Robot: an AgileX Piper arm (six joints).
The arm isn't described. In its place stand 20 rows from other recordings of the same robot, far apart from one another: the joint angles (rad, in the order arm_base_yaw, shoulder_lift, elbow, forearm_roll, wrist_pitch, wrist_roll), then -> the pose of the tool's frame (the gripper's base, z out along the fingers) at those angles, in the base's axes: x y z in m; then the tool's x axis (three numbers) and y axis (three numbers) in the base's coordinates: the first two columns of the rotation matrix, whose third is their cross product.
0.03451, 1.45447, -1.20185, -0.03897, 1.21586, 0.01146 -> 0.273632 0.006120 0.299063 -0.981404 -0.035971 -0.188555 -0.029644 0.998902 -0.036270
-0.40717, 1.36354, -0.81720, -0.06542, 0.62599, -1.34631 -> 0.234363 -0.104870 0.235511 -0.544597 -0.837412 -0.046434 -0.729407 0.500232 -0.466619
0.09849, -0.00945, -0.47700, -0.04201, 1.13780, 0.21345 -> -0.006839 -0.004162 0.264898 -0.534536 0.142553 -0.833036 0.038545 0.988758 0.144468
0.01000, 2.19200, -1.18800, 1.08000, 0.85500, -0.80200 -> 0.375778 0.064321 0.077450 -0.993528 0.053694 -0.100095 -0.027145 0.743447 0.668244
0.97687, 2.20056, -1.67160, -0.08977, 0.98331, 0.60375 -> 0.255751 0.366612 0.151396 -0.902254 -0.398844 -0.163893 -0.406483 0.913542 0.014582
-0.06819, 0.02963, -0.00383, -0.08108, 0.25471, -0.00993 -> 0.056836 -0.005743 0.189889 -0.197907 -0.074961 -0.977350 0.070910 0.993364 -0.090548
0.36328, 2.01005, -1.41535, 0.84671, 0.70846, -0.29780 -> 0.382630 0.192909 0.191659 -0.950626 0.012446 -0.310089 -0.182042 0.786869 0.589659
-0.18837, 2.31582, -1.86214, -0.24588, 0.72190, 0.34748 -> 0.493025 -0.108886 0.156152 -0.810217 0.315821 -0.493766 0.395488 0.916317 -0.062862
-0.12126, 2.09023, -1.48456, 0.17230, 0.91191, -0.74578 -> 0.414099 -0.038034 0.154642 -0.847476 -0.492496 -0.198071 -0.505802 0.862423 0.019763
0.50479, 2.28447, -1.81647, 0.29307, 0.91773, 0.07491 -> 0.410589 0.250721 0.153635 -0.944539 -0.240046 -0.224107 -0.299174 0.910400 0.285773
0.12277, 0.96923, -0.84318, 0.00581, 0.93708, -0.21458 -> 0.173062 0.021784 0.314543 -0.777519 -0.307100 -0.548775 -0.294554 0.948852 -0.113656
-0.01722, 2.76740, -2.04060, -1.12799, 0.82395, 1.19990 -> 0.522688 -0.069349 -0.001603 -0.775848 0.190254 -0.601551 0.527646 0.718394 -0.453321
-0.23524, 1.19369, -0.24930, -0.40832, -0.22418, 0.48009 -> 0.181561 -0.035256 0.169679 -0.574036 0.220385 -0.788614 0.210971 0.970390 0.117617
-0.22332, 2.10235, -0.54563, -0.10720, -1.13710, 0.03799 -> 0.303479 -0.059863 0.069877 -0.321186 0.065595 -0.944742 0.128686 0.991368 0.025082
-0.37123, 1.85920, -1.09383, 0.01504, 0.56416, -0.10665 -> 0.331791 -0.128374 0.156432 -0.911956 0.254350 -0.321935 0.276006 0.960888 -0.022687
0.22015, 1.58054, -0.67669, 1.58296, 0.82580, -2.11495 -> 0.250735 0.124651 0.192894 -0.282892 -0.412275 -0.866026 -0.911414 0.396848 0.108797
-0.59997, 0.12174, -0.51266, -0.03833, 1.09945, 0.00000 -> 0.007208 -0.008695 0.277598 -0.490401 0.314397 -0.812811 0.578755 0.814791 -0.034023
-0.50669, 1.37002, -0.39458, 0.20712, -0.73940, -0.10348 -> 0.208732 -0.130273 0.212405 -0.108432 0.117416 -0.987145 0.606479 0.794610 0.027897
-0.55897, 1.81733, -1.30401, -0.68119, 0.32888, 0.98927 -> 0.340128 -0.234587 0.247425 -0.292239 0.562333 -0.773549 0.792812 0.594805 0.132878
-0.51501, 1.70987, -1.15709, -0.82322, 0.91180, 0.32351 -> 0.269175 -0.212965 0.235673 -0.931470 0.286306 -0.224481 0.363300 0.699083 -0.615871
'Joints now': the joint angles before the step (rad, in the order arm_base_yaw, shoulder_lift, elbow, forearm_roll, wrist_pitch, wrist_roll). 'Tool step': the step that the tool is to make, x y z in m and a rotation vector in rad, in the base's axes. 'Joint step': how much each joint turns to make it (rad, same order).
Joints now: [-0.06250, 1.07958, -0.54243, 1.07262, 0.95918, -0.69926]
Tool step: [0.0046, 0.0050, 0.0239, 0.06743, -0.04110, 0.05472]
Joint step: [-0.00018, 0.00015, -0.07560, 0.04309, 0.08727, -0.00193]
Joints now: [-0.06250, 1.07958, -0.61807, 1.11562, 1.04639, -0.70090]
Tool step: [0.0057, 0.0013, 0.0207, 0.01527, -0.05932, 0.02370]
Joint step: [0.00026, 0.00017, -0.07221, 0.01005, 0.03156, 0.00007]
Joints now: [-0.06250, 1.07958, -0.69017, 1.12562, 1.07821, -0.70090]
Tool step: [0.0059, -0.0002, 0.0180, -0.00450, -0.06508, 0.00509]
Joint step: [0.00016, 0.00162, -0.06537, 0.00005, 0.00354, -0.00378]
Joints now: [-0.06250, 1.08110, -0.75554, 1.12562, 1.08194, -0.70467]
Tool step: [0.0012, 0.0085, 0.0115, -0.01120, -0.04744, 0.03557]
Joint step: [0.05109, 0.00004, -0.04213, -0.00712, -0.01796, 0.00261]
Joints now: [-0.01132, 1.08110, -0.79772, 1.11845, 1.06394, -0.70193]
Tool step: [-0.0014, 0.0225, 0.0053, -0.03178, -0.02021, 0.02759]
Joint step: [0.15036, 0.00190, -0.02834, -0.05147, -0.10877, 0.07748]
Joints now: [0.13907, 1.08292, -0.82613, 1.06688, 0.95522, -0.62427]
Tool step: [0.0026, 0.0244, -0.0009, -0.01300, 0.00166, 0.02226]
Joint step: [0.14489, 0.03546, -0.02256, -0.03340, -0.11091, 0.06857]
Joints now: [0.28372, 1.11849, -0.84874, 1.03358, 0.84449, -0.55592]
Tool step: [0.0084, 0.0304, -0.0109, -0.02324, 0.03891, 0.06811]
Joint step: [0.12906, 0.09528, -0.03429, -0.01214, -0.06104, 0.02423]
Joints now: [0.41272, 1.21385, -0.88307, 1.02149, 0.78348, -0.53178]
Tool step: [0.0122, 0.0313, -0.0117, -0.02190, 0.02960, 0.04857]
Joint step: [0.10062, 0.11407, -0.05475, 0.00004, -0.05624, 0.01080]
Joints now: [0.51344, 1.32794, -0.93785, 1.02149, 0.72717, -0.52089]
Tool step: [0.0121, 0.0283, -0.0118, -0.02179, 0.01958, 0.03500]
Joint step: [0.07104, 0.10931, -0.06252, -0.00020, -0.04118, 0.00503]
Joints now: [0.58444, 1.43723, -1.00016, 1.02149, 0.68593, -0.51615]
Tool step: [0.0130, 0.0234, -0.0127, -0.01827, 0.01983, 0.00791]
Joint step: [0.04504, 0.10050, -0.06111, -0.00015, -0.03728, 0.01287]
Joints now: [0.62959, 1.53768, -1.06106, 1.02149, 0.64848, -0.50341]
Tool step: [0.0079, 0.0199, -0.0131, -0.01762, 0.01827, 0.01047]
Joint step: [0.03813, 0.08123, -0.04675, 0.00006, -0.02752, 0.01008]
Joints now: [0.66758, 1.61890, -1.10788, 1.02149, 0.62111, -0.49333]
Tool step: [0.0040, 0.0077, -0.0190, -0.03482, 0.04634, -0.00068]
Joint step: [0.01173, 0.05724, -0.00427, -0.00675, -0.00627, 0.01676]
